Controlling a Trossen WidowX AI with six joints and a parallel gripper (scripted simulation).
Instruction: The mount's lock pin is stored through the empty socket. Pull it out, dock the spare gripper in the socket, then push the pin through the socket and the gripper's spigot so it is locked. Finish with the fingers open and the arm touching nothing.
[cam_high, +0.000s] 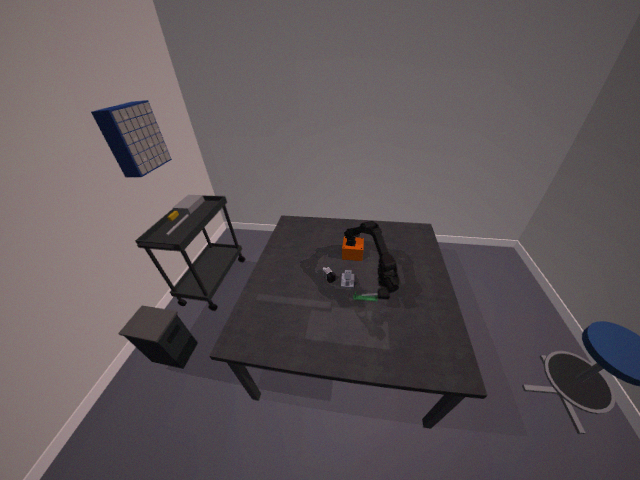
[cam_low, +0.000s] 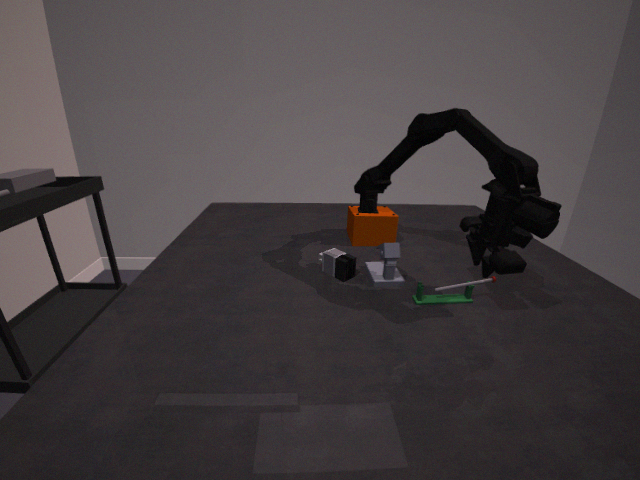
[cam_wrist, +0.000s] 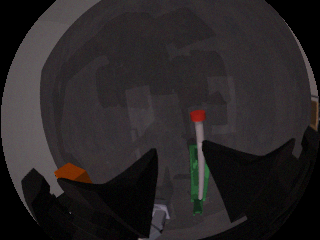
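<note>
Right now the green cradle is 9 cm to the right of my gripper tip, 4 cm below it and 4 cm ahead of it. From my gripper tip the other things lie so: grey mount (21 cm to the right, 6 cm behind, 1 cm below); spare gripper (35 cm to the right, 8 cm behind, 4 cm below).
</note>
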